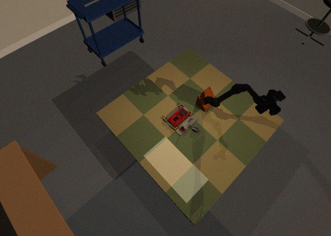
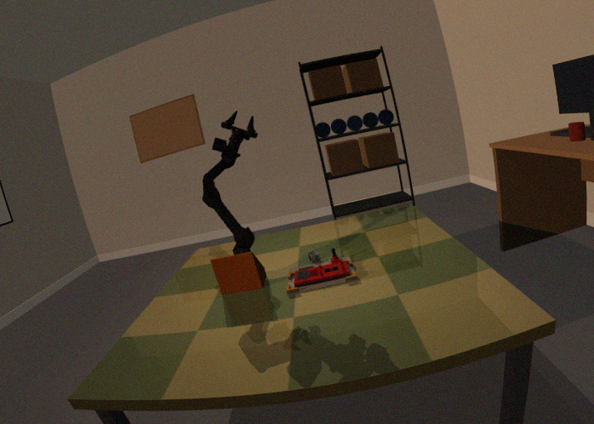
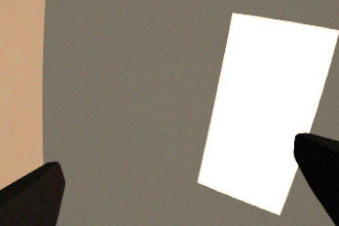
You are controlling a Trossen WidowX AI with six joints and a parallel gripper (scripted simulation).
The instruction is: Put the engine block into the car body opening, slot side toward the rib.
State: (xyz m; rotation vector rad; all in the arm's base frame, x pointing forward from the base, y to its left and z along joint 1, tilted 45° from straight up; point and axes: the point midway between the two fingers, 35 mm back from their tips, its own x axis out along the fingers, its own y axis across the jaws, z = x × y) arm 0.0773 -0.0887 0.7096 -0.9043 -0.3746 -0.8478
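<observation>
The grey engine block is 230 mm ahead of my gripper tip, 300 mm to the right of it and 670 mm below it. Round my gripper tip: pale base plate: 280 mm ahead, 470 mm to the right, 670 mm below.
</observation>
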